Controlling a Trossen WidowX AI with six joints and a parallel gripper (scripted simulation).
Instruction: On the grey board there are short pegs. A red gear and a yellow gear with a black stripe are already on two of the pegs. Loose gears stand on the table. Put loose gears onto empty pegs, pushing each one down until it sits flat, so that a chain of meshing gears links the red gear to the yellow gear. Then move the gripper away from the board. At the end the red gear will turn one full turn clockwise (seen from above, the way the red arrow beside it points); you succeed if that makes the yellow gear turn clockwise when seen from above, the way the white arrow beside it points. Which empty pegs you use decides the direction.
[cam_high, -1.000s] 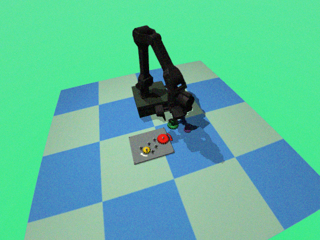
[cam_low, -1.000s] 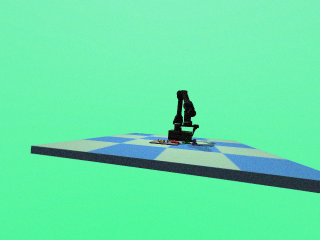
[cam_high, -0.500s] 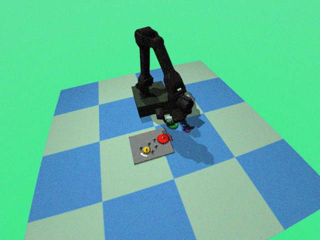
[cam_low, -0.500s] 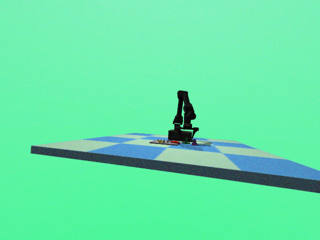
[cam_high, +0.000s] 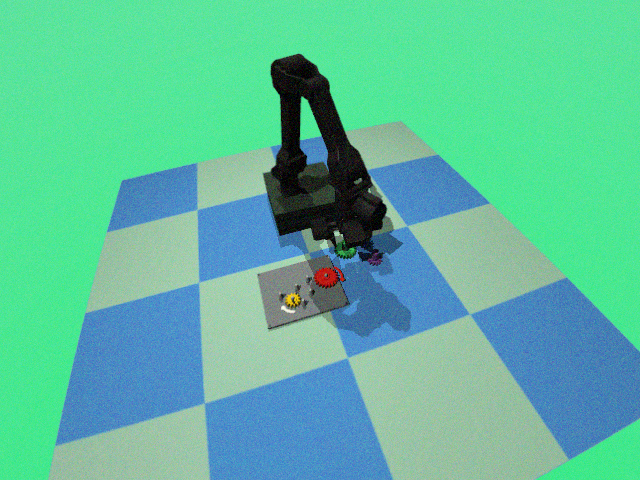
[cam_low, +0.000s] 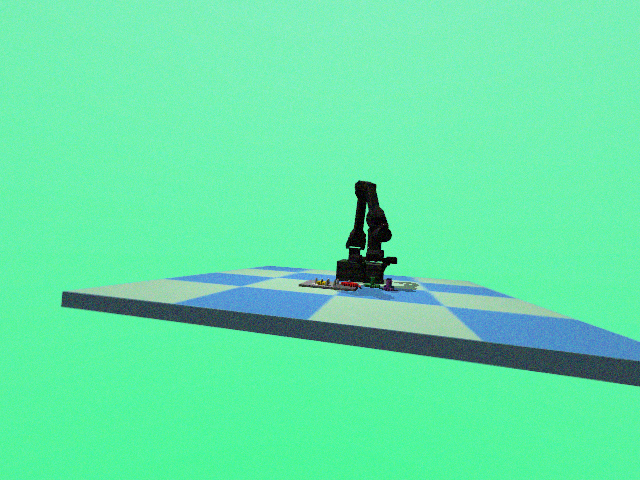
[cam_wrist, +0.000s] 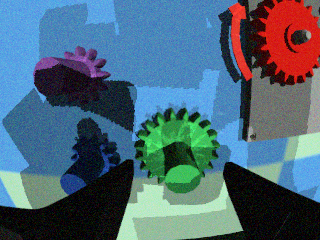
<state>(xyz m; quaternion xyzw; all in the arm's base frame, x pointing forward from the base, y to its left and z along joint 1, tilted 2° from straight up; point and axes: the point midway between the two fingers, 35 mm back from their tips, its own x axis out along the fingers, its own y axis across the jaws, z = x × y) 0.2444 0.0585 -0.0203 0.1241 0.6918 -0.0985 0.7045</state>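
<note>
Now: the red gear 10 cm to the right of my gripper tip, 6 cm ahead of it and 1 cm below it. The rest, counted from my gripper tip: green gear 1 cm below; then purple gear 7 cm ahead, 5 cm to the left, 1 cm below; then blue gear 7 cm to the left, 1 cm below, 1 cm ahead.
</note>
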